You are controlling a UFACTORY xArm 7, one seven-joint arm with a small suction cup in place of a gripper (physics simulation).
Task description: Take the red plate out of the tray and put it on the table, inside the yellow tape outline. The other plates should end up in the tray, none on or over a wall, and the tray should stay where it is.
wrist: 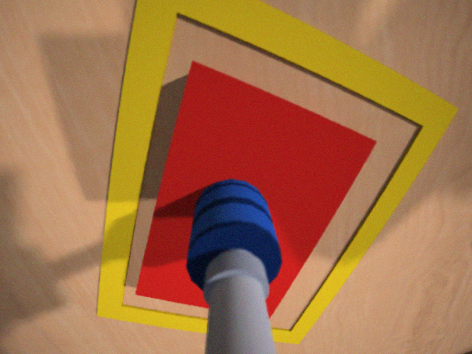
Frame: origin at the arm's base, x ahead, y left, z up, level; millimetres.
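Seen in the pictures: hand, tool point: (231, 200).
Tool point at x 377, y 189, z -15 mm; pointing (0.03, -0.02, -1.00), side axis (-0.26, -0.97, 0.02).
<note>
Offsets run from my tool point to a thing's top centre. "spot": to the spot under its first point. Level surfaces: height alone.
The red plate @(9 mm back, 2 mm right, 11 mm up) (260, 135) lies level, low over or on the table, and its whole visible outline falls within the yellow tape outline @(spot: 50 mm ahead, 22 mm left, 2 mm up) (137, 100). A narrow strip of wood shows between plate and tape on the sides in view, and a dark shadow lies along the plate's left edge. Whether the plate touches the table cannot be told. My gripper, a blue suction cup (231, 200) on a grey stem, is against the plate's top face and holds it. The cup and stem hide part of the plate's near edge and of the near tape. The tray and the other plates do not show.
The light wooden table @(0 mm up) (60, 125) extends around the tape on all sides. Soft shadows fall on it at the left and the right. A small dark patch shows at the bottom right corner of the view.
</note>
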